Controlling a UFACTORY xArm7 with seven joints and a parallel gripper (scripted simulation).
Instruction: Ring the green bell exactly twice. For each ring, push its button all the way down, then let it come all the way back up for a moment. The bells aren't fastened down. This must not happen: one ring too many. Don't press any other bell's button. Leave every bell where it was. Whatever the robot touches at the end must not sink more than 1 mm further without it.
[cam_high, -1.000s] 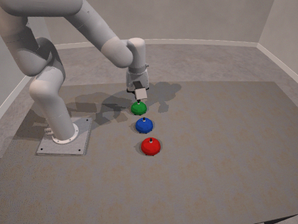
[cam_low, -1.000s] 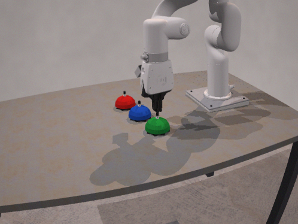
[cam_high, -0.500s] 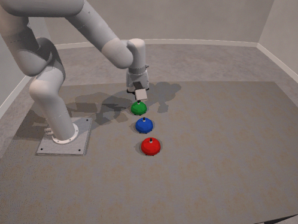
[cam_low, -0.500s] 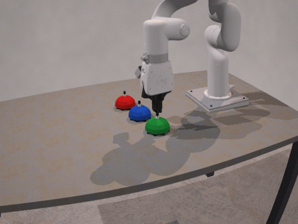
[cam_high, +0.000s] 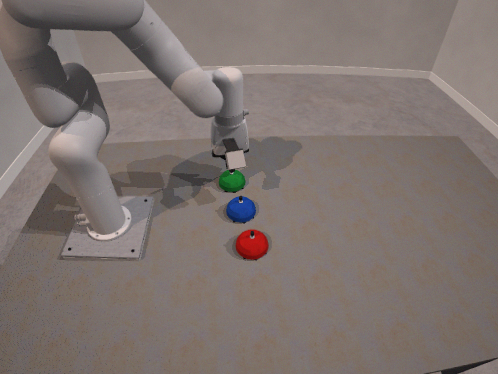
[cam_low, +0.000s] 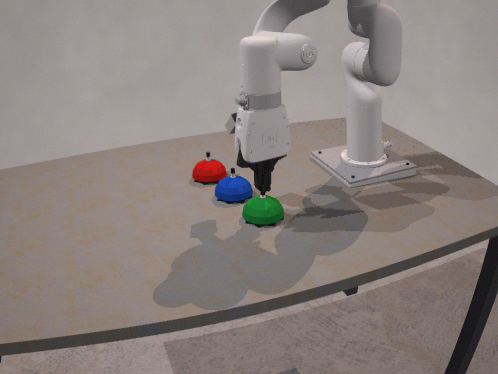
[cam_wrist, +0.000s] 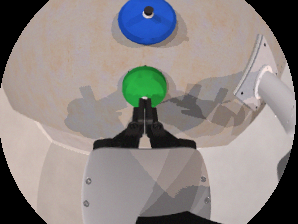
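The green bell is 4 cm below my hand. From my hand the other things lie so: red bell 1 cm ahead, 24 cm to the right, 4 cm below; then blue bell 12 cm to the right, 4 cm below.
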